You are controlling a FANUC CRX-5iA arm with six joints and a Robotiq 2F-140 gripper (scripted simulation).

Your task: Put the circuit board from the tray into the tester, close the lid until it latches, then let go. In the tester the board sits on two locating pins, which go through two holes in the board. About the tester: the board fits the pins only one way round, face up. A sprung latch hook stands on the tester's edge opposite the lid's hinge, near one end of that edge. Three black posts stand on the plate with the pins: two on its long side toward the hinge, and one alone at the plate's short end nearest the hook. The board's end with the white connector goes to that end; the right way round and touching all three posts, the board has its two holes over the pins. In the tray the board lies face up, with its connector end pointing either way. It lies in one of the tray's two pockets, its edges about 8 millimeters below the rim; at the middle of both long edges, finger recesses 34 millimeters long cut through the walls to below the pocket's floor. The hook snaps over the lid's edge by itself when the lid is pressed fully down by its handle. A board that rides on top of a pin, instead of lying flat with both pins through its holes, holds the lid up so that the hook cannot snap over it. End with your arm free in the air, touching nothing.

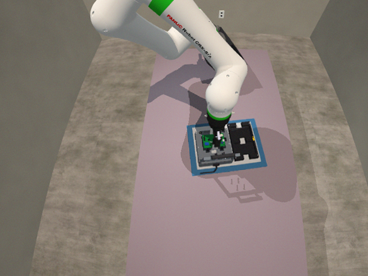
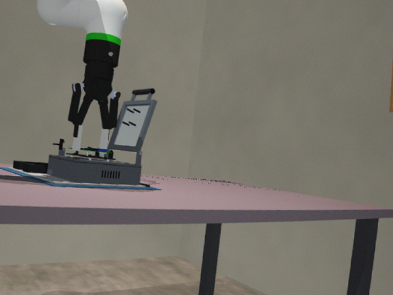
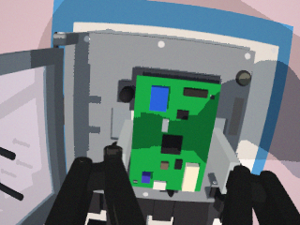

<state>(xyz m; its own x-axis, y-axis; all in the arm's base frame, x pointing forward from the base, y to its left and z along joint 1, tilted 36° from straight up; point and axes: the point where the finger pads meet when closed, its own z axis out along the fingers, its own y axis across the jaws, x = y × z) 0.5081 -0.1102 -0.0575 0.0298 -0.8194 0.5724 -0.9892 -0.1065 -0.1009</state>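
Now: the green circuit board 20 mm below my hand. The rest, counted from my hand: tester lid: 130 mm ahead, 80 mm above; latch hook: 60 mm behind, 60 mm to the left, 20 mm below; tester: 30 mm ahead, 40 mm to the left, 10 mm above.
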